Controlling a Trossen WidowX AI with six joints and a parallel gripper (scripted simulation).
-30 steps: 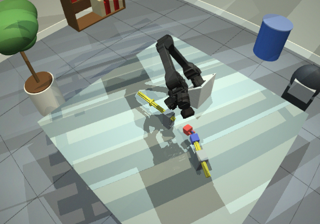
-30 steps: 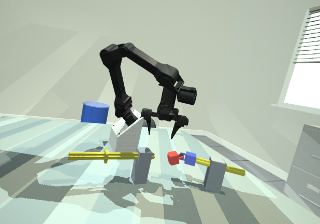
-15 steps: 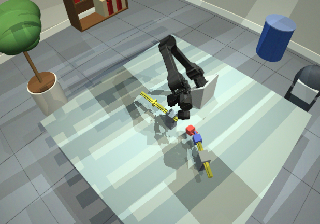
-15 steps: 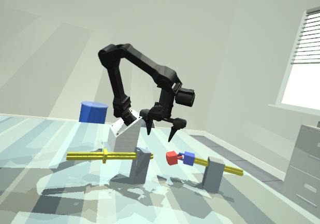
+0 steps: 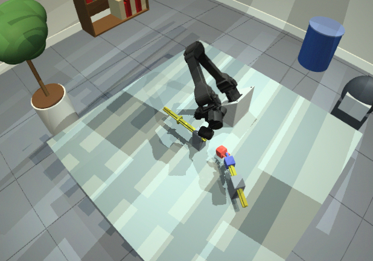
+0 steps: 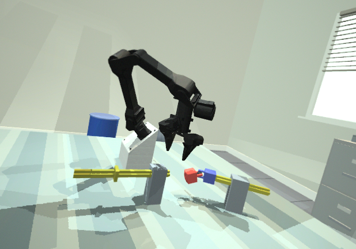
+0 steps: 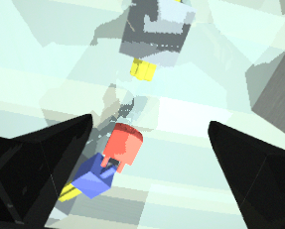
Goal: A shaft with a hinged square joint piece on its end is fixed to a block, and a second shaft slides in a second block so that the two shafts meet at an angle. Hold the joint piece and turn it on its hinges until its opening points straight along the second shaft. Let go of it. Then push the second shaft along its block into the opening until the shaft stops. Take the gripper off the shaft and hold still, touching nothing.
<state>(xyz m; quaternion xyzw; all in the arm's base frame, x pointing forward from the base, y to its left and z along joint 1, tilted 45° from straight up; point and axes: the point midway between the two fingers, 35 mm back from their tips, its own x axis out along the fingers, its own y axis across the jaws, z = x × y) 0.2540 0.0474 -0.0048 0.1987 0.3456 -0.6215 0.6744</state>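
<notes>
My gripper tip is 8 cm to the right of the red joint piece, 7 cm above it and 2 cm short of it.
</notes>
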